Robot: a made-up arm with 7 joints. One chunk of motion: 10 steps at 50 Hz.
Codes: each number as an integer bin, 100 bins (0 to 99) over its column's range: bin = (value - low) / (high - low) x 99, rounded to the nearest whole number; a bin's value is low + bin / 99 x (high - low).
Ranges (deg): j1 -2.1..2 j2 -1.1..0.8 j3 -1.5..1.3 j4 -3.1..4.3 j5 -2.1..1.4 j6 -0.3..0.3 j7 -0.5..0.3
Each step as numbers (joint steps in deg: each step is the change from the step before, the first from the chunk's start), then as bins.
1 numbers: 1.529 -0.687 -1.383 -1.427 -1.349 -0.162 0.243
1 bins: 88 22 4 22 21 23 92
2 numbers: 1.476 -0.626 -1.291 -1.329 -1.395 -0.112 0.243
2 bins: 86 25 7 24 20 31 92
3 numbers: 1.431 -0.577 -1.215 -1.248 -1.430 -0.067 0.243
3 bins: 85 27 10 25 19 38 92
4 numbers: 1.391 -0.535 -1.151 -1.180 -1.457 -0.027 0.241
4 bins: 84 29 12 26 18 45 92
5 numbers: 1.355 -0.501 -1.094 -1.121 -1.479 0.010 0.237
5 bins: 83 31 14 26 18 51 91
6 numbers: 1.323 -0.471 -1.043 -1.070 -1.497 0.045 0.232
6 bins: 83 33 16 27 17 57 91
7 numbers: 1.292 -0.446 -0.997 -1.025 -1.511 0.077 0.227
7 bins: 82 34 18 28 17 62 90
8 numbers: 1.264 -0.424 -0.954 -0.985 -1.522 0.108 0.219
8 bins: 81 35 19 28 16 67 89
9 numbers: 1.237 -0.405 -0.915 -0.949 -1.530 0.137 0.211
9 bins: 81 36 21 29 16 72 88
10 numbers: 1.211 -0.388 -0.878 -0.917 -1.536 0.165 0.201
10 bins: 80 37 22 29 16 77 87
